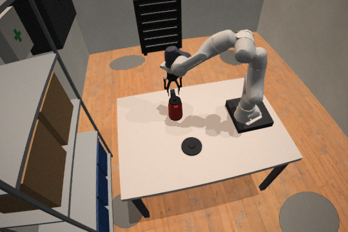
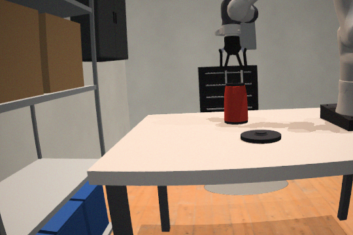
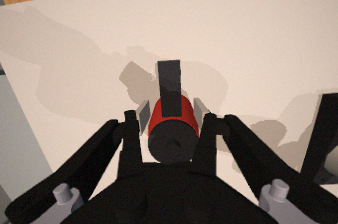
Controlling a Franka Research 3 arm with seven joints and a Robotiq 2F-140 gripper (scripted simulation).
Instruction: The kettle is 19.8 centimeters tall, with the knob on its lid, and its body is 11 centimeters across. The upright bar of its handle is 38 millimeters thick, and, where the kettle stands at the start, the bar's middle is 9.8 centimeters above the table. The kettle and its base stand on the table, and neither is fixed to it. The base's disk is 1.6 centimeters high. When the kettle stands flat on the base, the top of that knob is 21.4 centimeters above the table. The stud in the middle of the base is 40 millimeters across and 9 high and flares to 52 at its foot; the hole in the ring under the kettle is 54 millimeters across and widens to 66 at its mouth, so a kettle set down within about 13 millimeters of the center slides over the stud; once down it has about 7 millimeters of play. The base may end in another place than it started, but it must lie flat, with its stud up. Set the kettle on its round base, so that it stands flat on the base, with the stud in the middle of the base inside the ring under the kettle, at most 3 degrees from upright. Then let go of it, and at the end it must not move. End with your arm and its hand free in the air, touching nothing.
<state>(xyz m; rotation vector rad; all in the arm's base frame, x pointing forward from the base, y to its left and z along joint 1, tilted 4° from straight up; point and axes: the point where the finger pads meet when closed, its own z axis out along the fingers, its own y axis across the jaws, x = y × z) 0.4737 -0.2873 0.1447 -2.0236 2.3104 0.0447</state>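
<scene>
My gripper is now 30 mm to the right of the red kettle and 110 mm above it. Round my hand: black round base (20 mm behind, 380 mm to the left, 190 mm below).
</scene>
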